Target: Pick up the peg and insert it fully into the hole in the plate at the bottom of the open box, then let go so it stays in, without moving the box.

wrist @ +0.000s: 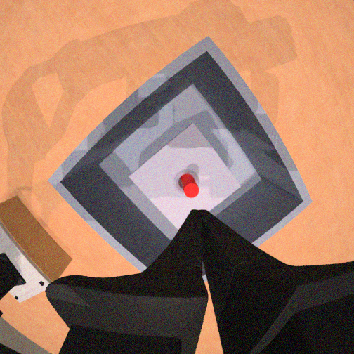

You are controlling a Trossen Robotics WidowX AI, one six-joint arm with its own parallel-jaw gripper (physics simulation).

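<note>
The red peg (189,186) stands in the hole of the pale plate (165,192), its round top showing above the plate and leaning slightly toward the bottom of the view. How deep it sits cannot be told. A dark rim of the hole shows at the peg's upper left. The plate lies at the bottom of the open grey box (125,218). My gripper (197,215) is shut and empty, its black fingertips together; they appear just below the peg in the wrist view, apart from it, and hide the box's near corner.
A brown block (36,237) and a white part with dark holes (31,290) show at the lower left, outside the box. The box walls rise around the plate on all sides. The arm's shadow falls on the orange table top (320,100) and across the box.
</note>
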